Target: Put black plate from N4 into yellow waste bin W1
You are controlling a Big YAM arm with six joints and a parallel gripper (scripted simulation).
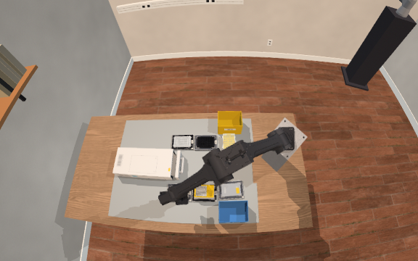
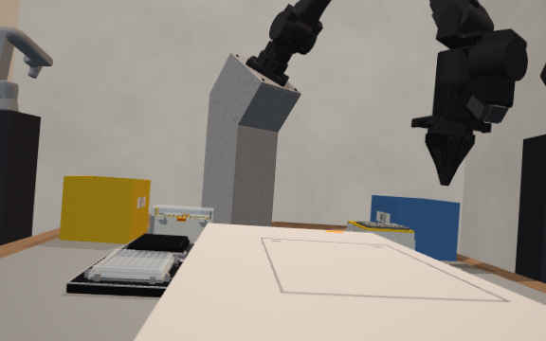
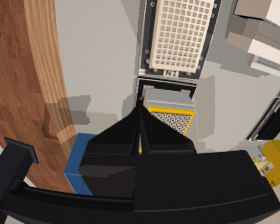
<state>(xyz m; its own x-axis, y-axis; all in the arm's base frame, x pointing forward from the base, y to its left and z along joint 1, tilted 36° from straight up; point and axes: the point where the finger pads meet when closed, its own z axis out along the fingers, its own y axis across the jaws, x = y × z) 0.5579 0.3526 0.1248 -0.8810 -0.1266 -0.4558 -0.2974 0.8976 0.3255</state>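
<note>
The black plate is 10 mm behind my hand, 450 mm to the right of it and 140 mm below it. From my hand the other things lie so: blue bin (300 mm behind, 10 mm to the left, 120 mm below); white instrument (300 mm ahead, 190 mm to the right, 120 mm below); clear plate (160 mm ahead, 420 mm to the right, 140 mm below).
</note>
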